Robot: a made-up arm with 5 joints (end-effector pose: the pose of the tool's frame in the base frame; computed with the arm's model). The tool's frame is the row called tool. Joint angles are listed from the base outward.
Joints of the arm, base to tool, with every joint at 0 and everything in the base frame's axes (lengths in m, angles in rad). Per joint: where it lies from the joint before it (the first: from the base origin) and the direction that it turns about. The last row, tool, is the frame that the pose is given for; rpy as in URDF.
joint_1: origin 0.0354 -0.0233 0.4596 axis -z
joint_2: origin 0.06 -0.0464 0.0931 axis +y
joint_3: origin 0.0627 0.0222 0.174 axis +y
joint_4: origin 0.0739 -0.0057 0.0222 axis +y
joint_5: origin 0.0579 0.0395 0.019 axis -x
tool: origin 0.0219 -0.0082 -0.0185 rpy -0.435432 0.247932 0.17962
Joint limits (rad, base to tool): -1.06..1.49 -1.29..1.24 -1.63..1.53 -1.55..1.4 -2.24..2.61
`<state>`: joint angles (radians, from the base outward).
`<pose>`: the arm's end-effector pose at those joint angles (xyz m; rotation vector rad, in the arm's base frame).
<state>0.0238 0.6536 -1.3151 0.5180 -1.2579</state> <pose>0.3743 -0.0067 0.7325 0.7678 -0.1130 0.3455</pose>
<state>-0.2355 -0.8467 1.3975 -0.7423 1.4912</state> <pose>0.1536 -0.0047 0.7356 -1.9274 0.0023 0.0085</pose>
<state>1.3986 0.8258 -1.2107 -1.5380 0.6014</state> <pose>0.0716 -0.2760 0.7449 -1.8532 -0.6993 -1.8301</pose>
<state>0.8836 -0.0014 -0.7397 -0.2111 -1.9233</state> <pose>0.1814 -0.1543 0.8683 0.6801 -1.2077 0.2619</pose>
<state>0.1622 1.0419 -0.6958 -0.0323 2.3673</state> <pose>0.4370 -0.0865 0.5937 -2.7612 0.7053 0.2644</pose>
